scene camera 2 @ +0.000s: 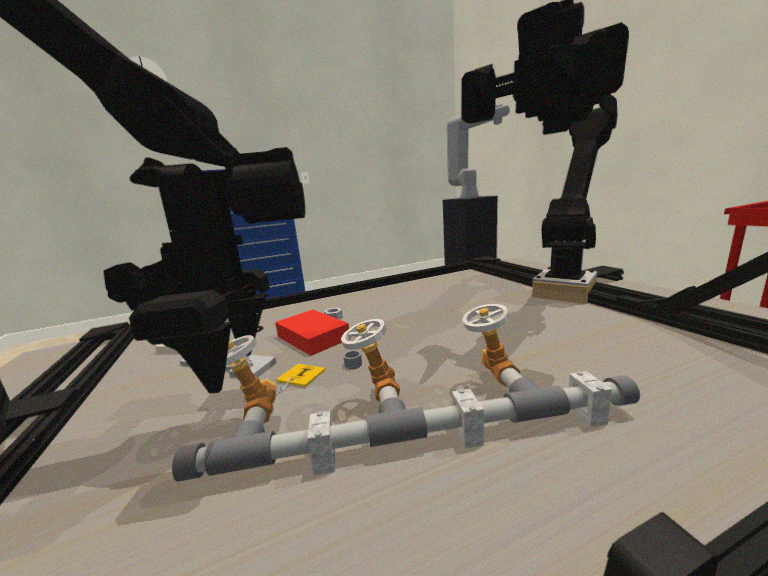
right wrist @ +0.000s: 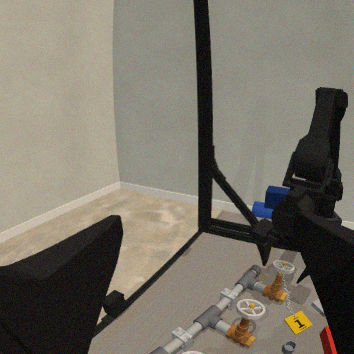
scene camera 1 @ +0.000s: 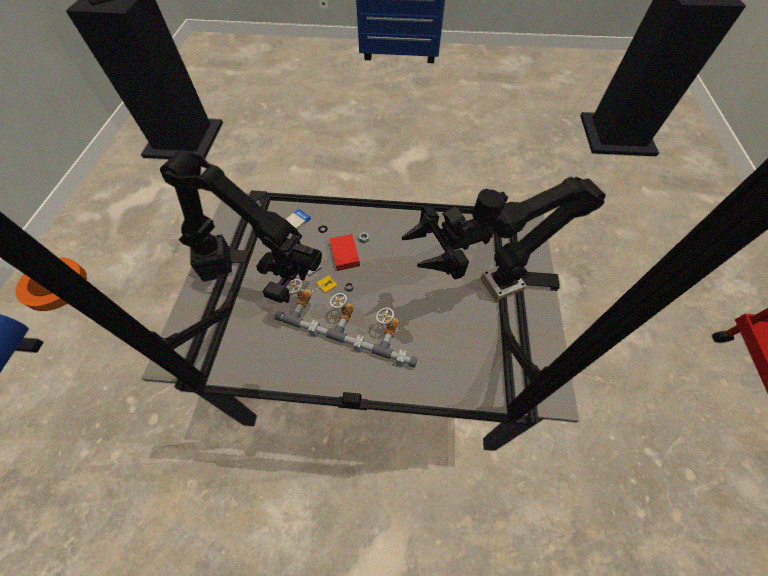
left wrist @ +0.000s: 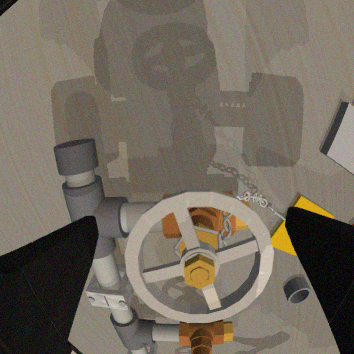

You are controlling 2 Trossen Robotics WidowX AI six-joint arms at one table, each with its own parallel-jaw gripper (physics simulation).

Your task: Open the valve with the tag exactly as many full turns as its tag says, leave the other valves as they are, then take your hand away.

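Places are measured from the left arm's base along level axes (x ahead, y left, z up), in millimetres.
Pixels of known places: left gripper, between the fingertips: point(scene camera 2: 233, 371) point(right wrist: 280, 273) point(scene camera 1: 294, 290) point(left wrist: 194, 223); right gripper, between the fingertips: point(scene camera 2: 509, 65) point(right wrist: 211, 224) point(scene camera 1: 409, 251); left arm's base, origin of its link: point(right wrist: 323, 213) point(scene camera 1: 206, 248); right arm's base, origin of its link: point(scene camera 2: 565, 274) point(scene camera 1: 504, 278).
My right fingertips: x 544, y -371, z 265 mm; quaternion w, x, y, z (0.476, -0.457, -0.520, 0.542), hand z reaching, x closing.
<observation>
For each thing: its top centre in the pictures, then the offset to it from my right fingertips. "*": a spot on its surface instead.
- white handwheel, a spot on its surface: point(left wrist: 200, 199) point(right wrist: 286, 261) point(scene camera 1: 287, 284) * 175 mm left, 315 mm back, 274 mm down
- yellow tag, a spot on its surface: point(left wrist: 286, 241) point(scene camera 2: 307, 377) point(right wrist: 291, 322) point(scene camera 1: 327, 287) * 185 mm left, 202 mm back, 359 mm down
- middle valve, a spot on its surface: point(scene camera 2: 364, 333) point(scene camera 1: 337, 302) * 70 mm left, 181 mm back, 268 mm down
- right valve, a spot on its surface: point(scene camera 2: 485, 317) point(scene camera 1: 383, 317) * 12 mm right, 65 mm back, 268 mm down
- red block, centre of its top: point(scene camera 2: 310, 322) point(scene camera 1: 344, 249) 305 mm left, 118 mm back, 334 mm down
- dark grey collar, centre of its top: point(left wrist: 299, 296) point(scene camera 2: 352, 354) point(right wrist: 290, 345) point(scene camera 1: 348, 285) 168 mm left, 133 mm back, 346 mm down
- nut, centre of its top: point(scene camera 2: 332, 310) point(scene camera 1: 364, 236) 354 mm left, 38 mm back, 346 mm down
- black ring, centre of its top: point(scene camera 1: 322, 228) 440 mm left, 171 mm back, 362 mm down
- blue-and-white item, centre of its top: point(scene camera 1: 293, 221) 492 mm left, 267 mm back, 349 mm down
The tagged valve has a white handwheel point(scene camera 1: 294, 285) point(scene camera 2: 240, 350) point(left wrist: 200, 199) point(right wrist: 284, 266) on an orange body, at the left end of the pipe in both scene views. A chain joins it to a yellow tag point(scene camera 1: 326, 283) point(scene camera 2: 300, 374) point(left wrist: 286, 241) point(right wrist: 298, 323) reading 1, flat on the table. My left gripper point(scene camera 2: 232, 364) point(left wrist: 194, 223) point(right wrist: 280, 273) is open, its fingers spread wide on either side of this wheel, apart from the rim. The middle valve point(scene camera 1: 338, 300) point(scene camera 2: 364, 333) and the right valve point(scene camera 1: 385, 315) point(scene camera 2: 485, 317) stand free. My right gripper point(scene camera 1: 411, 251) point(right wrist: 211, 224) is open and empty, well away from the valves.
The valves branch from a grey pipe point(scene camera 1: 367, 344) point(scene camera 2: 353, 432). Behind them lie a red block point(scene camera 1: 344, 251) point(scene camera 2: 312, 330), a dark grey collar point(scene camera 1: 349, 287) point(scene camera 2: 352, 359) point(left wrist: 296, 290), a nut point(scene camera 1: 364, 237), a black ring point(scene camera 1: 322, 228) and a blue-and-white item point(scene camera 1: 301, 215). Black rails edge the table.
</observation>
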